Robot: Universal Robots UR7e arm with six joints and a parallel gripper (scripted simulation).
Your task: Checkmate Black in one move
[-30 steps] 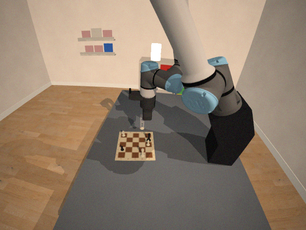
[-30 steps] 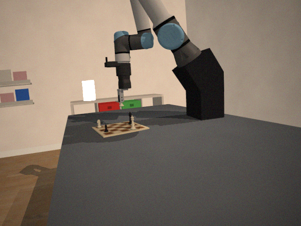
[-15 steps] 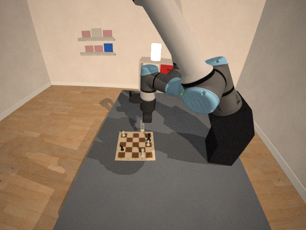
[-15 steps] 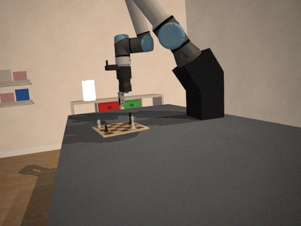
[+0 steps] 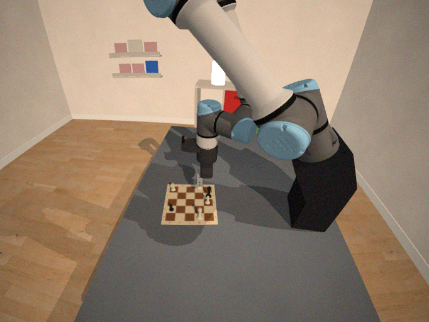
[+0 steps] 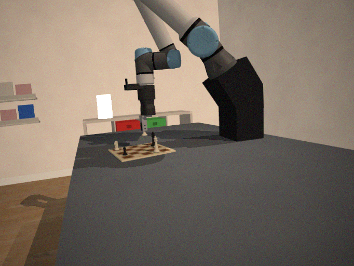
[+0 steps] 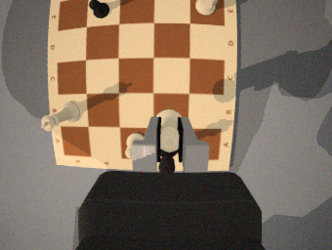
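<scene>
The black king is 40 mm behind my hand and 60 mm below it. Also, from my hand: chessboard: 30 mm ahead, 40 mm to the left, 90 mm below; black pawn: 100 mm ahead, 90 mm to the left, 80 mm below.
</scene>
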